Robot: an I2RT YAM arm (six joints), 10 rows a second.
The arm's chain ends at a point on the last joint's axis. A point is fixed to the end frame.
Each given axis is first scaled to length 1.
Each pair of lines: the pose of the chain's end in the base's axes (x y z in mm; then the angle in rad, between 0 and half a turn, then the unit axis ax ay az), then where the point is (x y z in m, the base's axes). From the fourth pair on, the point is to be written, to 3 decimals.
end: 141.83 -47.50 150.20 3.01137 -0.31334 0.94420 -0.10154
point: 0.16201 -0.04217 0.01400
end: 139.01 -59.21 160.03 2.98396 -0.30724 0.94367 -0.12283
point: 0.16472 -0.05831 0.02466
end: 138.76 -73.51 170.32 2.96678 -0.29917 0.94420 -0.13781
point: 0.16813 -0.07593 0.03572
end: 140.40 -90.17 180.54 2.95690 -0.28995 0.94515 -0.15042
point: 0.172 -0.096 0.047
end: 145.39 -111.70 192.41 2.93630 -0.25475 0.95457 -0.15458
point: 0.181 -0.119 0.059
